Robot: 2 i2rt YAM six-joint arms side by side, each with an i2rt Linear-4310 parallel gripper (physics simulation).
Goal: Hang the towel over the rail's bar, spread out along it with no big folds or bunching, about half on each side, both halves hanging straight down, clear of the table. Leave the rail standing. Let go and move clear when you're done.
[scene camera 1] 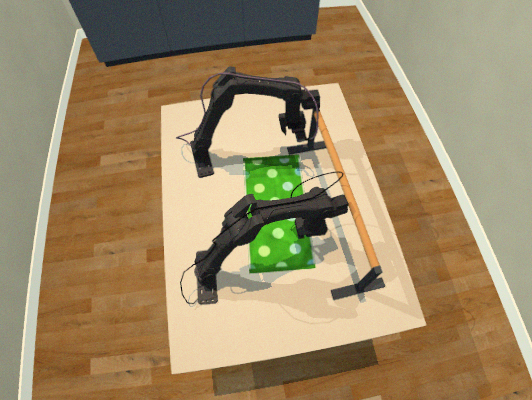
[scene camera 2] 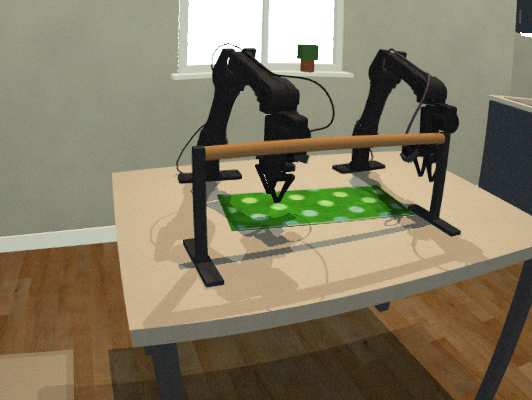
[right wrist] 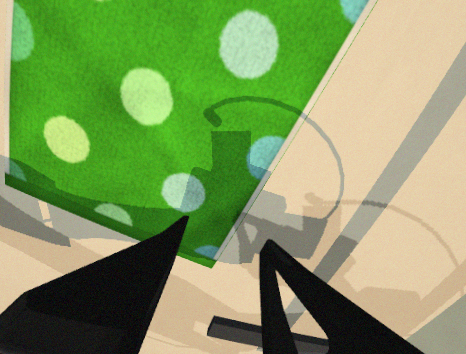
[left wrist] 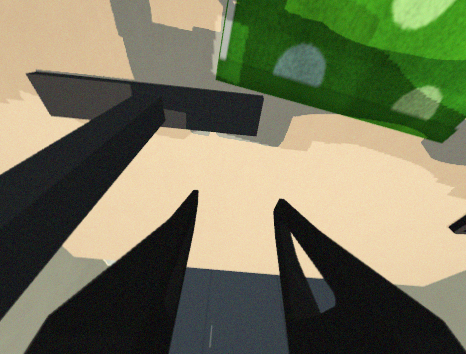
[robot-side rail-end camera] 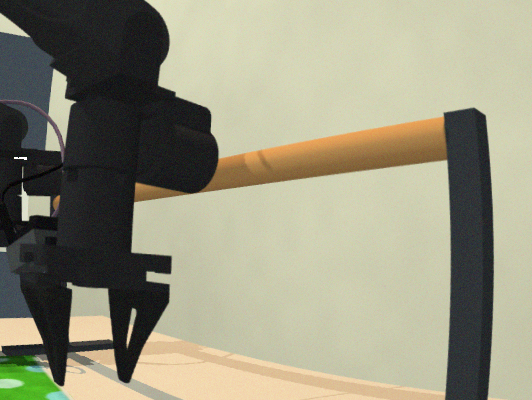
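The green spotted towel lies spread flat on the table beside the rail. The rail's orange bar is bare and the rail stands upright. My left gripper is partly open and empty, pointing down above the table, near a rail upright and beyond the towel's short edge. My right gripper is partly open and empty, pointing down above the towel's bar-side corner. Its fingertips are hidden in scene camera 1.
One dark rail foot stands at the bar's lower end in scene camera 1. The other foot is close to the towel's short edge. Its upright rises beside my left gripper.
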